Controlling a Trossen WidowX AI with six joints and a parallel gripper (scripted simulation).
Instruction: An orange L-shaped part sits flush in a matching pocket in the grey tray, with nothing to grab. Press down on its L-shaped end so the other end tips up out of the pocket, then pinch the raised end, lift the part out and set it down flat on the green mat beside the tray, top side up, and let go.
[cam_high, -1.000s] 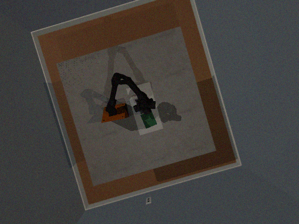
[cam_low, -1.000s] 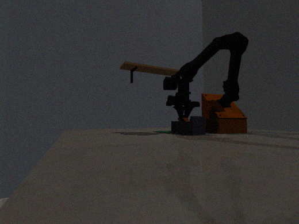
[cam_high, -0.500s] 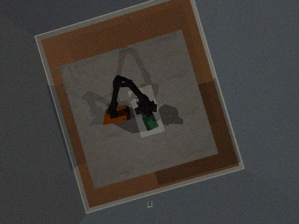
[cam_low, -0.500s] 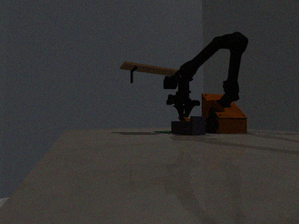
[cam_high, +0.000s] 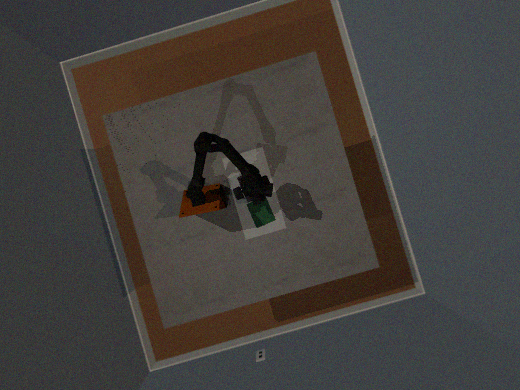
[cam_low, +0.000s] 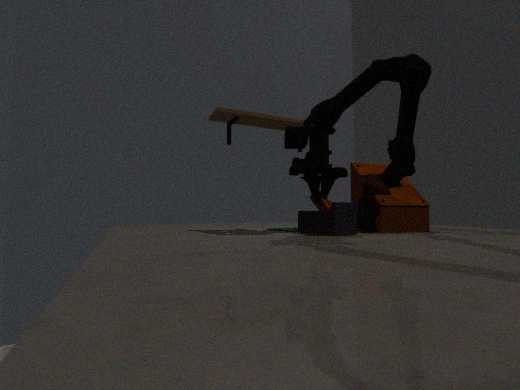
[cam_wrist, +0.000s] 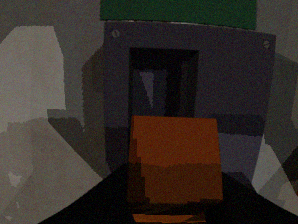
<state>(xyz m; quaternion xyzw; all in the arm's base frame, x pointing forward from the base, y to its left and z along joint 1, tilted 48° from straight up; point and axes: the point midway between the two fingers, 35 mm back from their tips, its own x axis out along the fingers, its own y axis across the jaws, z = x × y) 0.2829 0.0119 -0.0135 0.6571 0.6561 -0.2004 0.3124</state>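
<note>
Right now the green mat is 140 mm to the right of my gripper tip, 110 mm below it and 10 mm ahead of it. Round my gripper tip: orange L-shaped part: 30 mm to the left, 30 mm below, 20 mm behind.
</note>
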